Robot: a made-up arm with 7 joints.
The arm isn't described. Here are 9 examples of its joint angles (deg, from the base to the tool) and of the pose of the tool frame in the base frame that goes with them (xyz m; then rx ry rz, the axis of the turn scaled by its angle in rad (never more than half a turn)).
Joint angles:
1: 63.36 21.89 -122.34 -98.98 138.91 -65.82 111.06
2: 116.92 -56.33 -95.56 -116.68 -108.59 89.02 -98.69
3: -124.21 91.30 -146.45 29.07 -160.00 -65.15 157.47
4: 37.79 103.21 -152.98 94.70 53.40 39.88 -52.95
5: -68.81 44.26 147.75 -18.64 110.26 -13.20 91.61
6: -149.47 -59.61 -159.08 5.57 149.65 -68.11 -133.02
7: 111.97 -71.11 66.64 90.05 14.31 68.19 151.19
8: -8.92 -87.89 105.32 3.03 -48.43 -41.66 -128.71
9: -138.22 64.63 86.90 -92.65 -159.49 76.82 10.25
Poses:
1: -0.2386 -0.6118 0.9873 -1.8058 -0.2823 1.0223
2: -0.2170 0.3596 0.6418 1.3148 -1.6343 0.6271
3: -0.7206 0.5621 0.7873 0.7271 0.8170 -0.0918
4: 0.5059 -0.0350 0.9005 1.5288 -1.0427 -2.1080
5: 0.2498 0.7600 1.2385 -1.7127 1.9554 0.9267
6: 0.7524 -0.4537 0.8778 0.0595 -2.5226 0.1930
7: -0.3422 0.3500 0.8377 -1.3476 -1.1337 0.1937
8: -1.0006 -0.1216 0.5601 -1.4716 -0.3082 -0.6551
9: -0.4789 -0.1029 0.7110 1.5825 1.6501 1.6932
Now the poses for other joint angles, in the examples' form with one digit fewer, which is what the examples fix.
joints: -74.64 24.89 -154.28 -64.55 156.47 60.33 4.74
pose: 0.308 0.642 0.895 1.205 -1.885 -0.071
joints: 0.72 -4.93 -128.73 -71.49 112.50 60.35 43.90
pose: 0.365 -0.277 1.222 -0.284 2.858 0.820
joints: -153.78 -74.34 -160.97 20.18 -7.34 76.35 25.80
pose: 0.737 -0.391 0.523 -0.271 -1.863 -0.194
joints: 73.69 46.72 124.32 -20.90 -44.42 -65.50 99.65
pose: 0.450 -0.610 1.083 -0.143 0.593 3.017
